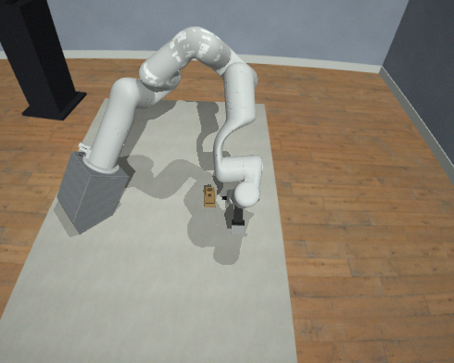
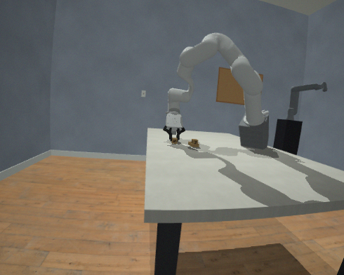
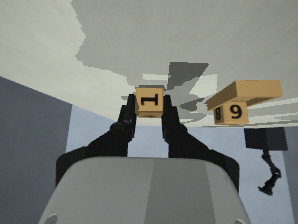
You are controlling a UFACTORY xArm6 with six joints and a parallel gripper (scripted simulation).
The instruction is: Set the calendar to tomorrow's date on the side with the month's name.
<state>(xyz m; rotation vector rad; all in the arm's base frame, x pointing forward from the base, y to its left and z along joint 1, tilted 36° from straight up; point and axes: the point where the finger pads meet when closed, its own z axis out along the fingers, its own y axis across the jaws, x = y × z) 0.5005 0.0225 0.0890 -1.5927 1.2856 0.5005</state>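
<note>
Now: hand 10 mm to the right of the wooden digit cube and 20 mm above it. Also, from my hand: wooden calendar tray: 110 mm behind, 10 mm to the left, 30 mm below.
</note>
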